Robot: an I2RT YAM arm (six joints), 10 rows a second.
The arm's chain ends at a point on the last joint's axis. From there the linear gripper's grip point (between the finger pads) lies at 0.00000 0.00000 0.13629 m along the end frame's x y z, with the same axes.
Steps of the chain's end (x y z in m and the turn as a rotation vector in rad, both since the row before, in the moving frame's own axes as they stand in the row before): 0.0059 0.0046 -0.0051 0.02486 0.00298 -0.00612; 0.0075 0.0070 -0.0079 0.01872 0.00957 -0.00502; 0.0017 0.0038 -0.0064 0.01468 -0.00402 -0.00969; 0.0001 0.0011 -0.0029 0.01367 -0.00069 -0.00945; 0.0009 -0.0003 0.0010 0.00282 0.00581 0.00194; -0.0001 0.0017 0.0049 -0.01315 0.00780 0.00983; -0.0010 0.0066 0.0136 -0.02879 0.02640 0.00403; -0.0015 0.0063 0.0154 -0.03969 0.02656 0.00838
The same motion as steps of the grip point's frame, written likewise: 0.0063 0.0012 -0.0051 0.02486 0.00298 -0.00612; 0.0088 0.0044 -0.0079 0.01872 0.00957 -0.00502; 0.0011 0.0018 -0.0064 0.01468 -0.00402 -0.00969; 0.0000 -0.0008 -0.0029 0.01367 -0.00069 -0.00945; 0.0017 -0.0007 0.0010 0.00282 0.00581 0.00194; 0.0010 0.0035 0.0049 -0.01315 0.00780 0.00983; 0.0026 0.0105 0.0135 -0.02879 0.02640 0.00403; 0.0021 0.0117 0.0152 -0.03969 0.02656 0.00838
